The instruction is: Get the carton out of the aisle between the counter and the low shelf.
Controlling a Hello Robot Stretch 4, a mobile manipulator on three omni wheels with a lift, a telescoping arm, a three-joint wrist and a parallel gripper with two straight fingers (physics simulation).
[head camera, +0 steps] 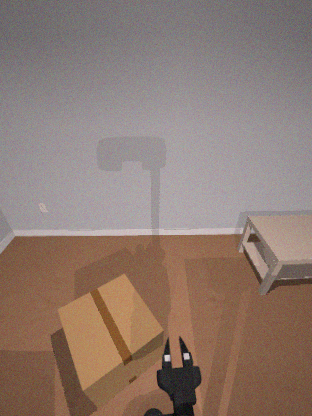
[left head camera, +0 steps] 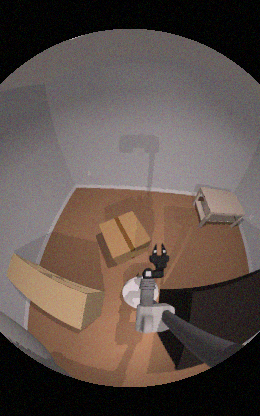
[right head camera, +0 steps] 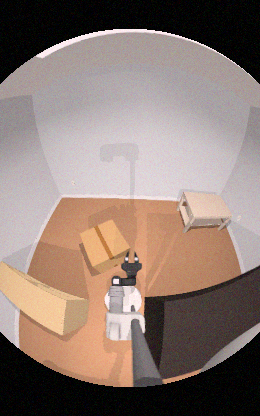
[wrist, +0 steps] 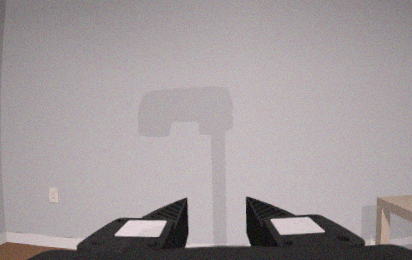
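Seen in the pictures: gripper, fingertip midpoint: [head camera: 173, 337] [left head camera: 158, 243] [right head camera: 130, 250] [wrist: 217, 215]; robot's base, link origin: [left head camera: 139, 291] [right head camera: 123, 298].
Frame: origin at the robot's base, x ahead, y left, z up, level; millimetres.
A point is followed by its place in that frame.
The carton [head camera: 115, 327] {x 616, y 184, z 380 mm} [left head camera: 120, 235] {x 615, y 254, z 379 mm} [right head camera: 102, 242] {x 634, y 224, z 378 mm}, tan with a brown tape strip, lies turned at an angle on the floor, ahead and to the left of my gripper. It lies beyond the ends of the low shelf [left head camera: 55, 297] {x -186, y 745, z 583 mm} [right head camera: 42, 305] {x -187, y 693, z 583 mm} and the dark counter [left head camera: 220, 312] {x -175, y -470, z 883 mm} [right head camera: 210, 325] {x -231, y -534, z 883 mm}, not between them. The low shelf is at the lower left, the counter at the lower right. My gripper [head camera: 173, 340] {x 397, y -90, z 748 mm} [left head camera: 159, 246] {x 397, y -90, z 748 mm} [right head camera: 132, 255] {x 397, y -90, z 748 mm} [wrist: 217, 215] {x 397, y -90, z 748 mm} is open with nothing between its fingers; it is to the right of the carton. The carton does not show in the wrist view.
A pale low table [head camera: 287, 237] {x 1181, y -1208, z 423 mm} [left head camera: 221, 200] {x 1193, y -1360, z 423 mm} [right head camera: 206, 205] {x 1155, y -1350, z 423 mm} [wrist: 397, 202] {x 1378, y -1042, z 423 mm} stands at the right near the far wall [head camera: 200, 125] {x 1792, y -523, z 1197 mm} [wrist: 300, 100] {x 1781, y -679, z 1000 mm}. My white round base [left head camera: 132, 292] {x -8, y 85, z 187 mm} [right head camera: 112, 300] is between the near ends of the shelf and counter, close behind the carton.
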